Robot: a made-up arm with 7 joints.
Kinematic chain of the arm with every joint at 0, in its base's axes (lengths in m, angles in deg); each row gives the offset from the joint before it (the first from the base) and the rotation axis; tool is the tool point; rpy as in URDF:
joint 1: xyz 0 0 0 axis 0.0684 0.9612 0.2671
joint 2: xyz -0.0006 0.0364 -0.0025 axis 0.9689 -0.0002 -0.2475
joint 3: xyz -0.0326 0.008 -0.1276 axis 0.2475 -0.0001 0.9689
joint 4: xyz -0.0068 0 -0.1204 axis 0.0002 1 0
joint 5: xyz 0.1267 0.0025 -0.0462 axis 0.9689 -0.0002 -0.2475
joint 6: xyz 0.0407 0 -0.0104 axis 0.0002 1 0
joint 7: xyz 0.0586 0 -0.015 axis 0.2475 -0.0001 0.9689
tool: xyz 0 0 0 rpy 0 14.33 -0.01
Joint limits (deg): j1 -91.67..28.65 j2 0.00..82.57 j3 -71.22..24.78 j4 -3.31..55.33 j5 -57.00..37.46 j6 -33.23..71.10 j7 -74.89..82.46
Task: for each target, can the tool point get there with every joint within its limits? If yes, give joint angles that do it. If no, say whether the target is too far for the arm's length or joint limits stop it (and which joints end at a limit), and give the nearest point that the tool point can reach.
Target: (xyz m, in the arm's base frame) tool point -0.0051 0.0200 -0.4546
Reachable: yes | joints 6.86 10.79 -36.43 45.25 -14.09 -18.36 -51.26
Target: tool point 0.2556 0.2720 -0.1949
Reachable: yes | joints -31.21 75.27 -45.14 3.89 -21.84 53.78 12.34
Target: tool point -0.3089 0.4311 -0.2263
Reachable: no: too far | nearest point -0.2430 0.3795 -0.2152 | short by 0.084 m
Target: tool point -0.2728 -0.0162 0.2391
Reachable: no: joint limits stop it (at a limit: joint 1, joint 2, joint 3, joint 4, joint 6) | nearest point 0.0487 0.2165 0.2857 | short by 0.400 m
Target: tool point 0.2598 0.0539 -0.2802
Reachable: yes | joints -14.82 10.17 -6.55 7.13 -29.23 -14.86 14.91
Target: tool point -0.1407 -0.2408 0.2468
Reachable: no: joint limits stop it (at a limit: joint 1, joint 2, joint 4, joint 6) | nearest point 0.1955 -0.2288 0.0777 | short by 0.377 m
